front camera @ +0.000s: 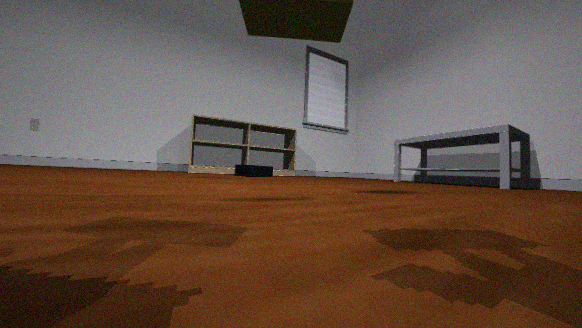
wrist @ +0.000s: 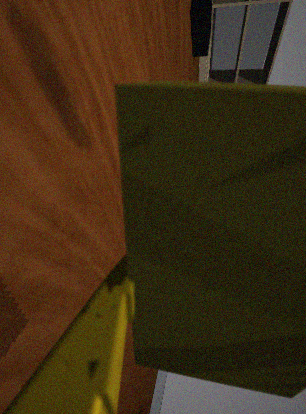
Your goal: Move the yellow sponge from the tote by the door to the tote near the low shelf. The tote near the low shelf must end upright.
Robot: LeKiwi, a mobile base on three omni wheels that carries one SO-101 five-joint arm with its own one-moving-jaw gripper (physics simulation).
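Frame: origin at the arm's base, x back, y right, z up, level; metres.
Seen in the pictures: hand at its tool point: (front camera: 295,9) (wrist: 143,264).
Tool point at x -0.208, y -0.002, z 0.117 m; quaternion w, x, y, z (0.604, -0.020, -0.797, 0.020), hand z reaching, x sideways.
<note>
A point is followed by its place in that frame.
The yellow sponge (front camera: 297,20) @(x -0.218, y 0.000, z 0.115 m) (wrist: 215,215) is a large block, dark olive in shadow. It hangs at the top of the front view and fills the right of the wrist view. My gripper (wrist: 131,282) is shut on it; the yellow notched jaw presses at its lower left side, and the other jaw is hidden behind the sponge. The tote near the low shelf (front camera: 254,171) @(x -1.712, y -0.328, z -0.044 m) (wrist: 201,27) @(x -1.731, y -0.312, z -0.028 m) is a small dark box far ahead on the floor. It looks level, but its inside does not show. The tote by the door does not show in either view.
The low wooden shelf (front camera: 246,145) @(x -2.186, y -0.530, z 0.246 m) (wrist: 242,40) @(x -2.289, y -0.306, z 0.241 m) stands against the wall right behind the tote. A grey bench (front camera: 504,160) @(x -1.252, y 1.476, z 0.108 m) with a lower rail stands at the right. A framed window (front camera: 326,92) @(x -3.111, y 0.527, z 1.319 m) is on the wall between them. Shadows lie on the brown wood floor (front camera: 300,260) @(x -0.175, y 0.010, z -0.089 m).
</note>
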